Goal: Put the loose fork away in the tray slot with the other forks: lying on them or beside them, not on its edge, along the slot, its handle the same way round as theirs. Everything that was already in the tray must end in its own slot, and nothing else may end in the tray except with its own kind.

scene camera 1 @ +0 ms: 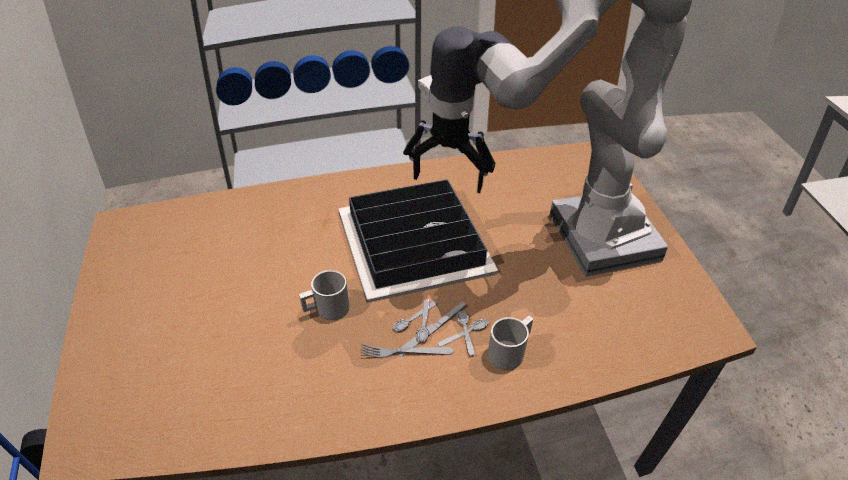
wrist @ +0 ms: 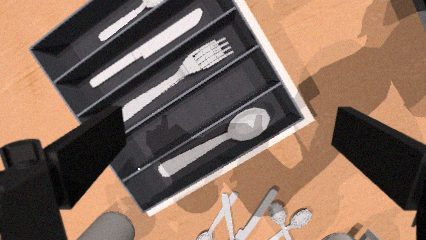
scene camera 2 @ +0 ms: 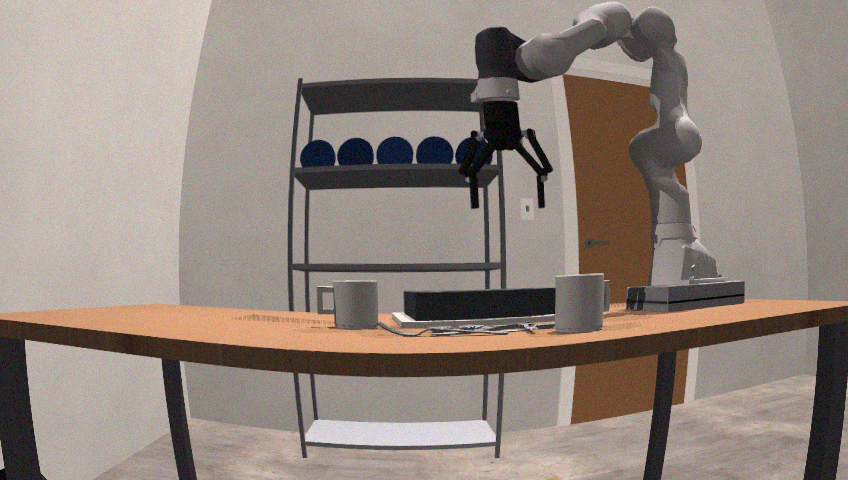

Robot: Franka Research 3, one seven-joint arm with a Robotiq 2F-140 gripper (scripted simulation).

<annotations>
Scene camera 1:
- my gripper: 448, 182
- black cutlery tray: 397, 250
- grey mug: 331, 307
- grey mug: 510, 331
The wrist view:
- my gripper: 229, 125
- black cutlery tray: 69, 56
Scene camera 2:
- my gripper: 508, 207
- black cutlery tray: 429, 305
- grey mug: 355, 302
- grey mug: 580, 300
</annotations>
